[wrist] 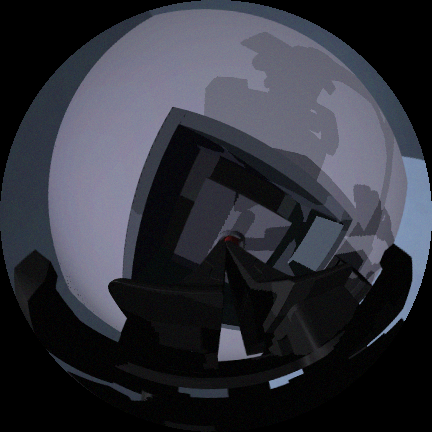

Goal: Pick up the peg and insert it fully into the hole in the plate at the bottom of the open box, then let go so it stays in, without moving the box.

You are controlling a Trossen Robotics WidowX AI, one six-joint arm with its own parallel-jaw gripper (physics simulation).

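Frame: origin at the arm's base, x left, y back, z up, level; centimetres.
Seen in the pictures: gripper, fingertip midpoint: [223, 245].
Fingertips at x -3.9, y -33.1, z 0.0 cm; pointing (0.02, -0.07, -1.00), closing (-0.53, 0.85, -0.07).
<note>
A point is followed by its place in that frame.
The open box [138, 200] {x -4.0, y -39.6, z 1.2 cm} has dark grey walls and lies tilted across the middle of the wrist view. The plate [205, 215] {x -4.3, y -35.2, z -2.8 cm} lies at its bottom, partly in shadow. The peg [231, 239] {x -3.9, y -32.2, z -2.1 cm} shows as a small red patch inside a pale round rim at the hole in the plate. Most of the peg is hidden, so its depth cannot be told. My gripper [223, 245] {x -3.9, y -33.1, z 0.0 cm} is shut with nothing between its fingers. Its dark fingertips are over the box interior, right at the near side of the peg's red top, and cover part of the rim.
The box walls surround the fingers. A pale, brightly lit patch [319, 242] {x -8.5, y -25.5, z -0.3 cm} shows on the box's right inner side. The light round table top [100, 150] {x -2.2, y -56.1, z -8.6 cm} extends around the box, with the arm's shadow [295, 90] {x -27.0, y -34.2, z -8.6 cm} across its far and right parts.
</note>
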